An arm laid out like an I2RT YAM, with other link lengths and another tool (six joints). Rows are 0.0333 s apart.
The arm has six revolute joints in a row. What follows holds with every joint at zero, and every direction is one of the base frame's.
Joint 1 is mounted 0.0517 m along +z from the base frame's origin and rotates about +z.
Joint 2 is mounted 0.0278 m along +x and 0.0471 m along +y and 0.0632 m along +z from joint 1 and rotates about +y.
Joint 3 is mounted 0.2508 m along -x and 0.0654 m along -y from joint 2 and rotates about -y.
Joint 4 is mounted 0.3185 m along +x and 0.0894 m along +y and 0.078 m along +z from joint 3 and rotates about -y.
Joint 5 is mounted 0.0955 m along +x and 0.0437 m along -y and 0.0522 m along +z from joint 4 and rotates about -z.
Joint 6 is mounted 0.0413 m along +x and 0.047 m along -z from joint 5 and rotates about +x.
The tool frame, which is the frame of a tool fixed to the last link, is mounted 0.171 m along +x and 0.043 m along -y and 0.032 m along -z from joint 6; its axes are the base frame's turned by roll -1.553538, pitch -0.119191 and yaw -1.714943 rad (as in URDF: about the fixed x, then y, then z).
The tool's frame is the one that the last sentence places.
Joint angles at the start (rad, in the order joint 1, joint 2, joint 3, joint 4, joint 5, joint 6):
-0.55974, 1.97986, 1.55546, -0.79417, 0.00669, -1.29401
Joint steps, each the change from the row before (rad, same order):
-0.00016, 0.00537, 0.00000, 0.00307, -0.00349, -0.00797
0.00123, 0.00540, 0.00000, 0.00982, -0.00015, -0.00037
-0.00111, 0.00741, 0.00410, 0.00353, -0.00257, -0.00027
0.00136, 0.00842, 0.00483, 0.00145, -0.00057, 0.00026
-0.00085, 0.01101, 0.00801, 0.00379, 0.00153, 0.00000
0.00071, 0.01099, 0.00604, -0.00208, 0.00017, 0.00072
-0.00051, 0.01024, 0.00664, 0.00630, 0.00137, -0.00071
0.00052, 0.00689, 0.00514, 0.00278, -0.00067, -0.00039
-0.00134, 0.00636, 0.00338, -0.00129, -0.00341, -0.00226
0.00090, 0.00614, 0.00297, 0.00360, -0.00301, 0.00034
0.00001, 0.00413, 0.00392, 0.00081, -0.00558, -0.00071
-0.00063, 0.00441, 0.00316, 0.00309, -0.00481, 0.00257
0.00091, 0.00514, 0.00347, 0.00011, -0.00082, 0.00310
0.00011, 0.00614, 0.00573, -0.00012, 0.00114, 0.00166
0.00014, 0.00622, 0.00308, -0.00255, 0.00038, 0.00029
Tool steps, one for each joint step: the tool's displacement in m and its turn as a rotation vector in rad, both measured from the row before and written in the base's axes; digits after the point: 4 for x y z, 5 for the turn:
0.0010, 0.0004, -0.0026, 0.00170, 0.00170, 0.00852
0.0022, -0.0005, -0.0017, -0.00233, -0.00375, 0.00163
0.0013, -0.0009, -0.0019, 0.00185, -0.00142, 0.00004
0.0014, 0.0002, -0.0024, 0.00166, 0.00148, 0.00131
0.0017, -0.0020, -0.0020, -0.00164, 0.00009, -0.00138
0.0004, 0.0002, -0.0038, 0.00380, 0.00591, -0.00002
0.0021, -0.0020, -0.0019, -0.00273, -0.00148, -0.00031
0.0017, -0.0005, -0.0012, -0.00012, -0.00114, 0.00112
0.0001, -0.0001, -0.0024, 0.00433, 0.00233, 0.00195
0.0017, 0.0003, -0.0018, 0.00227, -0.00193, 0.00160
0.0016, 0.0004, -0.0007, 0.00392, -0.00317, 0.00257
0.0014, -0.0002, -0.0009, 0.00362, -0.00440, -0.00141
0.0007, 0.0003, -0.0014, 0.00240, 0.00039, -0.00172
0.0008, -0.0008, -0.0009, -0.00014, 0.00074, -0.00184
-0.0004, 0.0002, -0.0025, 0.00280, 0.00497, -0.00026

